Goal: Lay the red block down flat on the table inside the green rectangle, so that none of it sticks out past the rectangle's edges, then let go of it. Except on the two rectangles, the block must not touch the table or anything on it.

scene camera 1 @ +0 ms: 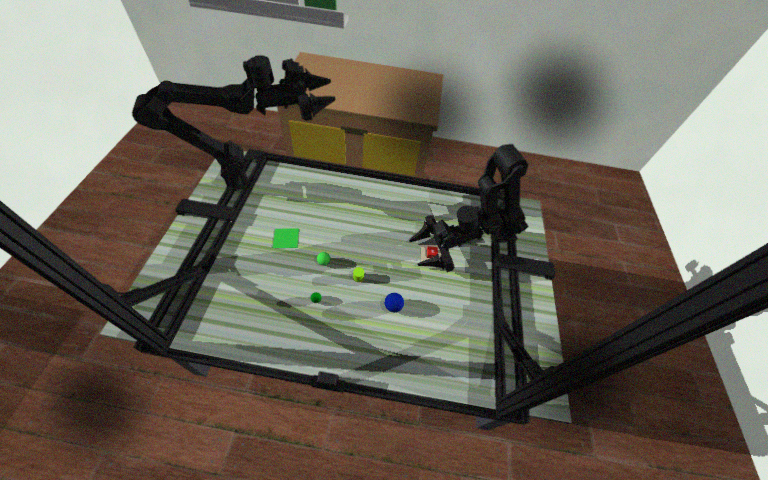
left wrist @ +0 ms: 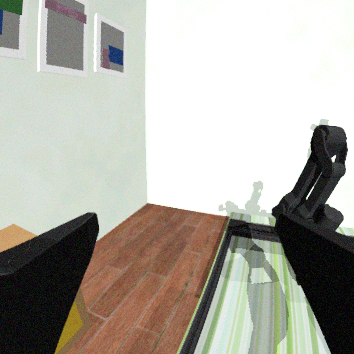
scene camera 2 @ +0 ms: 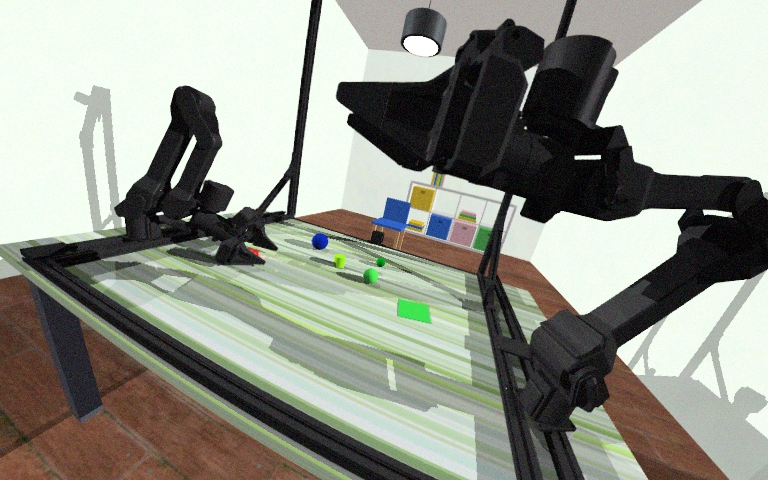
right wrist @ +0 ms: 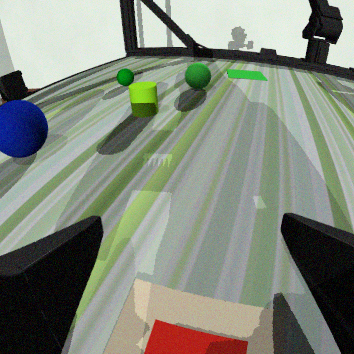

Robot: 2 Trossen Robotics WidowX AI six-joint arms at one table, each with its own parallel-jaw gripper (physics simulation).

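Places are measured from the left arm's base along level axes (x back, y left, z down), in metres.
Pixels of known places: left gripper, fingertip midpoint: (scene camera 1: 333,89) (left wrist: 189,222) (scene camera 2: 343,107); right gripper, fingertip midpoint: (scene camera 1: 413,252) (scene camera 2: 271,256) (right wrist: 194,224); left arm's base at its link origin: (scene camera 1: 236,182) (scene camera 2: 542,409) (right wrist: 314,61); right arm's base at its link origin: (scene camera 1: 504,233) (scene camera 2: 143,236).
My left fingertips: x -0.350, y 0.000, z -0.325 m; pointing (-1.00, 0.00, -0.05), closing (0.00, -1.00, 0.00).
Note:
Ahead of a thing's pixels: the offset from my left fingertips to its top centre. "*": to the spot under its first point.
The red block @(dx -0.244, dy -0.394, dz +0.325 m) (scene camera 1: 432,252) (scene camera 2: 254,251) (right wrist: 197,340) lies on the beige rectangle @(* dx -0.217, dy -0.391, dz +0.343 m) (scene camera 1: 423,254) (right wrist: 200,300), partly hidden in scene camera 2 and cut off by the bottom edge in the right wrist view. My right gripper (scene camera 1: 415,251) (scene camera 2: 270,255) (right wrist: 194,224) is open and low over the beige rectangle, its fingers on either side of the block, holding nothing. The green rectangle @(* dx +0.200, dy -0.254, dz +0.343 m) (scene camera 1: 286,238) (scene camera 2: 414,311) (right wrist: 247,75) lies bare on the table, toward the left in scene camera 1. My left gripper (scene camera 1: 331,90) (scene camera 2: 343,103) (left wrist: 189,222) is open and empty, raised high.
A bright green ball @(dx +0.094, dy -0.362, dz +0.304 m) (scene camera 1: 323,258) (scene camera 2: 370,276) (right wrist: 198,76), yellow-green cylinder @(dx +0.001, dy -0.434, dz +0.311 m) (scene camera 1: 358,274) (scene camera 2: 339,260) (right wrist: 143,99), small dark green ball @(dx +0.132, dy -0.484, dz +0.314 m) (scene camera 1: 316,297) (scene camera 2: 381,262) (right wrist: 125,77) and blue ball @(dx -0.080, dy -0.546, dz +0.290 m) (scene camera 1: 394,302) (scene camera 2: 320,241) (right wrist: 22,129) stand on the table. The first two are near the way between the rectangles.

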